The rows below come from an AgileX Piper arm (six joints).
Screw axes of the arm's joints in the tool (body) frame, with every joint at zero. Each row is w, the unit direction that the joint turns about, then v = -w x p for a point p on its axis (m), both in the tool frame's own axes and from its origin. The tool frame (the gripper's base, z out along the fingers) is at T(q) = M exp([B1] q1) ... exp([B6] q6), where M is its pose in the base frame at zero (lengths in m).
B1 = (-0.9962, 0, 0.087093, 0.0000, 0.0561, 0.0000)
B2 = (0, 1, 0, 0.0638, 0.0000, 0.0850)
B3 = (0, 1, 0, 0.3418, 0.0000, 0.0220)
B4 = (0, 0, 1, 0.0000, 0.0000, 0.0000)
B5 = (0, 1, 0, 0.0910, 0.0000, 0.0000)
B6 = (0, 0, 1, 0.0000, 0.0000, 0.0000)
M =
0.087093 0 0.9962 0.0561
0 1 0 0.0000
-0.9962 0 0.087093 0.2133
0 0 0 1
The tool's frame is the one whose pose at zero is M.
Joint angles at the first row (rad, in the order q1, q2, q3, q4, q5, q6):
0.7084 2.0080 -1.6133 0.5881 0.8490 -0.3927
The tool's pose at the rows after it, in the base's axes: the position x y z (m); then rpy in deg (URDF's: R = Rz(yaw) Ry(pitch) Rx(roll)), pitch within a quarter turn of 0, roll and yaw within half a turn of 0:
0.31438 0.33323 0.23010 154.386 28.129 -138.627
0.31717 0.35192 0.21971 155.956 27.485 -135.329
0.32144 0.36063 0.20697 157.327 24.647 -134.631
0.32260 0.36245 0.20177 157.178 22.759 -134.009
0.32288 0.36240 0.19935 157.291 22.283 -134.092
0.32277 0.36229 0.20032 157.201 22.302 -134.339
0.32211 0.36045 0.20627 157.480 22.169 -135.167
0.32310 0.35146 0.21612 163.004 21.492 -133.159
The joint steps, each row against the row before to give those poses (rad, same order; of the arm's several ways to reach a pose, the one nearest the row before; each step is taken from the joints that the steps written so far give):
0.0207 0.0687 -0.0930 0.0000 0.0359 0.0000
0.0280 0.0741 -0.0911 -0.0337 0.0288 0.0092
0.0113 0.0601 -0.0661 -0.0496 0.0398 0.0508
0.0000 0.0245 -0.0277 -0.0064 0.0374 0.0085
0.0000 0.0047 0.0000 -0.0042 0.0020 0.0049
0.0000 -0.0020 0.0000 0.0000 0.0000 0.0043
0.0000 -0.0137 0.0000 -0.0148 0.0061 0.0267
0.0001 -0.0290 0.0000 -0.1092 0.0257 0.0414

